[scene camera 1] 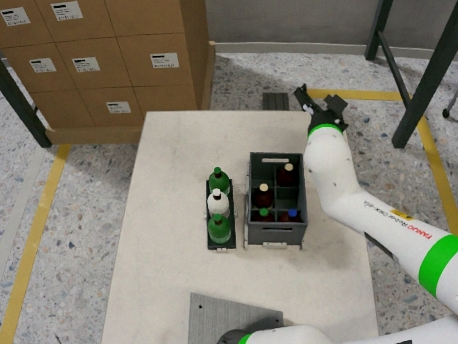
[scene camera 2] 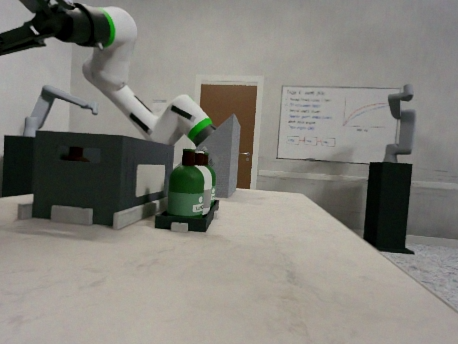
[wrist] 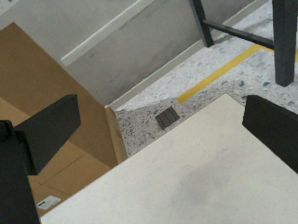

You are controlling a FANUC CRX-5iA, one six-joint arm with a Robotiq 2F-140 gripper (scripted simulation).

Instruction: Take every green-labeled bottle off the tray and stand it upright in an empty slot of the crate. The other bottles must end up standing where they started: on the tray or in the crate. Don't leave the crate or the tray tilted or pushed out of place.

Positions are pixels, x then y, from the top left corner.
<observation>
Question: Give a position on a dark crate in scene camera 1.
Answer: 288,198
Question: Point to a dark tray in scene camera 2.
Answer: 161,222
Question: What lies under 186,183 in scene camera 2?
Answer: A green-labeled bottle.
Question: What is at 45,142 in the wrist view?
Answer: My gripper.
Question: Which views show the dark crate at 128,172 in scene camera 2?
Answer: Scene camera 1 and scene camera 2 only.
</observation>
